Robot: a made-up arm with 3 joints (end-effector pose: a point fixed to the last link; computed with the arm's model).
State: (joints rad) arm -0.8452 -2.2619 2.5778
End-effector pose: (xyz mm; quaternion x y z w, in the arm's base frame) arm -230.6 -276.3 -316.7 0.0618 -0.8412 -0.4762 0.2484
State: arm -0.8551 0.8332 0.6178
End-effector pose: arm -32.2 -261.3 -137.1 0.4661 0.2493 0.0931 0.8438
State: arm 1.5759 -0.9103 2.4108
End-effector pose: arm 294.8 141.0 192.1 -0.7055 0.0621 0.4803 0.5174
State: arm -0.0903 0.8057 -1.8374
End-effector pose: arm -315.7 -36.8 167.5 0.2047 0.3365 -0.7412 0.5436
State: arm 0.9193 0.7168 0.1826
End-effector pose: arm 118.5 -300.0 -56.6 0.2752 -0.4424 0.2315 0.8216
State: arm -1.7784 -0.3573 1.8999
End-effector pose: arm -132.9 93.0 -165.8 0.5565 0.5356 0.5846 0.2484
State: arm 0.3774 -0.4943 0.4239
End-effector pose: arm 39.3 -219.2 110.5 -0.2732 -0.1273 0.1555 0.9407
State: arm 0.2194 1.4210 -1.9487
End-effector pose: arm -337.5 -156.9 106.0 0.4328 0.4897 -0.5833 0.4823
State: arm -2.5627 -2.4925 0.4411
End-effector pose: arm -87.8 58.9 50.9 0.1971 -0.3574 -0.9063 0.1099
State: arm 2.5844 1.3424 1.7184
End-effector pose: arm -236.0 -157.0 113.1 0.4585 0.6212 -0.5536 0.3122
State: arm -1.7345 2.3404 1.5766
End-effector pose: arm -112.3 -238.8 -186.4 0.6309 -0.2128 -0.3162 0.6758
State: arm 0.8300 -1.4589 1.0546
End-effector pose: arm 164.2 -42.7 159.1 -0.6783 0.0471 0.1111 0.7248
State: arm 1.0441 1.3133 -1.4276
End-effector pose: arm -168.2 -169.5 -252.2 0.6586 0.0479 -0.2194 0.7182
